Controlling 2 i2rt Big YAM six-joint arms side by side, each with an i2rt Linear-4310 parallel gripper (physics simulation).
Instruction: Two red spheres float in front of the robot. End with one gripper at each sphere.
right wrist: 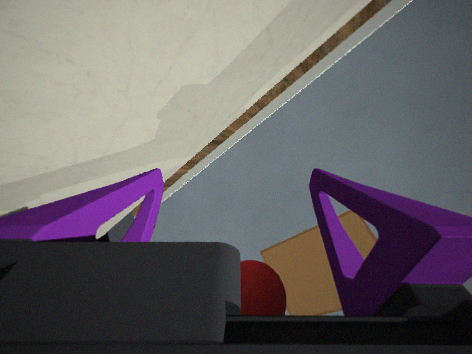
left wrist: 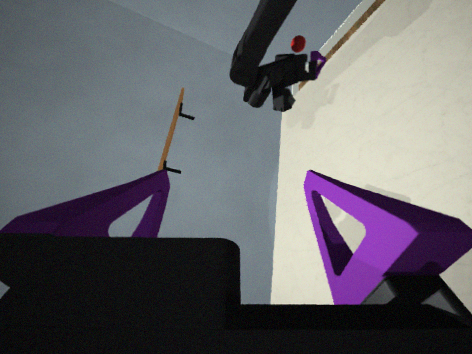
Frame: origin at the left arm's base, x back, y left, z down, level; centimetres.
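Seen in the pictures: left gripper, fingertip midpoint: (left wrist: 236, 177); right gripper, fingertip midpoint: (right wrist: 236, 176) (left wrist: 310, 61).
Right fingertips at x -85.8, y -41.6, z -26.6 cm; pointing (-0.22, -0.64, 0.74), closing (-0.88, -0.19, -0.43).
Note:
A point is followed by its place in that frame.
My left gripper (left wrist: 236, 177) @[x -45.1, y -3.4, z -52.5 cm] is open, with no sphere between its purple fingers. A red sphere (left wrist: 298, 43) @[x -81.8, y -41.5, z -34.0 cm] shows small at the upper right of the left wrist view, close beside my right gripper (left wrist: 319, 65) (right wrist: 237, 170) @[x -85.8, y -41.6, z -26.6 cm]. The right gripper is open. In the right wrist view a red sphere (right wrist: 263, 290) @[x -84.5, y -40.9, z -33.0 cm] sits low in the picture, below the level of the fingertips and toward the gripper's body, which hides its left and lower parts. I cannot tell whether it touches the gripper. A second sphere near the left gripper does not show in the left wrist view.
A pale table top (left wrist: 400, 125) @[x -73.5, y -28.3, z 0.0 cm] (right wrist: 90, 75) @[x -72.8, y -50.1, z 0.0 cm] with a brown edge strip (left wrist: 357, 26) (right wrist: 260, 104) lies to one side in both views. A thin orange-brown board (left wrist: 171, 130) with black brackets is on the left. A tan panel (right wrist: 307, 270) shows behind the right gripper's fingers.

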